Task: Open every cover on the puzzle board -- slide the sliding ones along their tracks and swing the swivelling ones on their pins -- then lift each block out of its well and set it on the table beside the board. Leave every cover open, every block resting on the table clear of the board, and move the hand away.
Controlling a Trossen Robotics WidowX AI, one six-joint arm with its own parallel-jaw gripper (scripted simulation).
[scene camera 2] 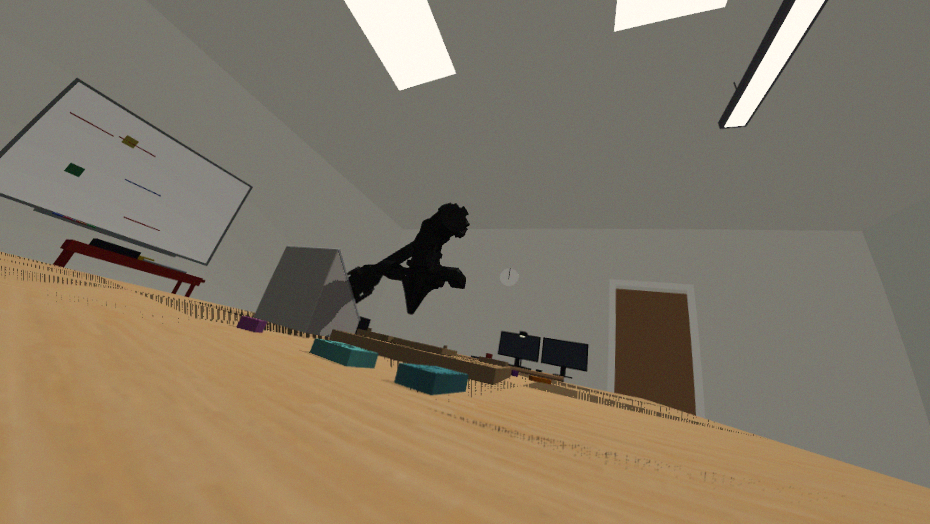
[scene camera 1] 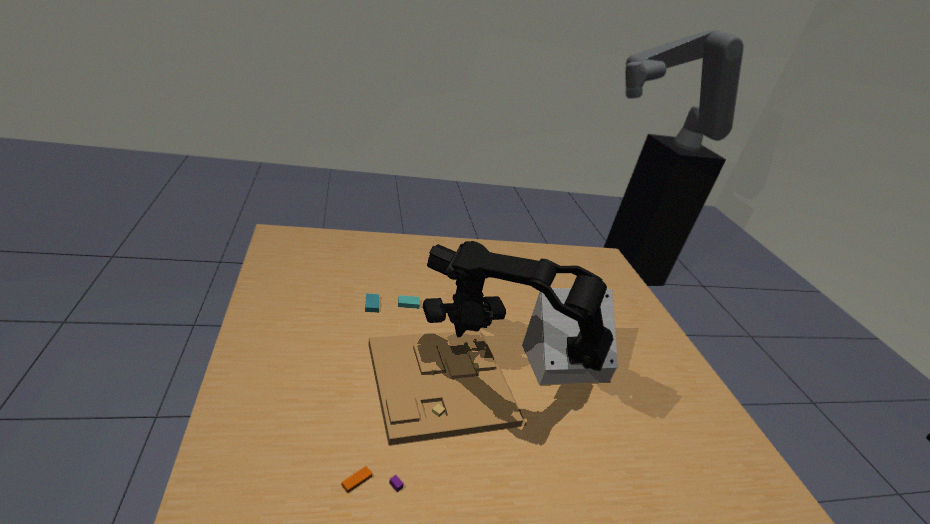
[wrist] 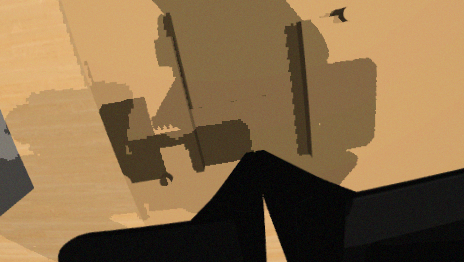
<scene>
My gripper shows in scene camera 2, in scene camera 1 and in the wrist view (255,160). The same spot on a tan puzzle board: (wrist: 416,141) is (scene camera 1: 397,346). One and the same spot on my gripper: (scene camera 1: 453,316) is (scene camera 2: 438,281).
</scene>
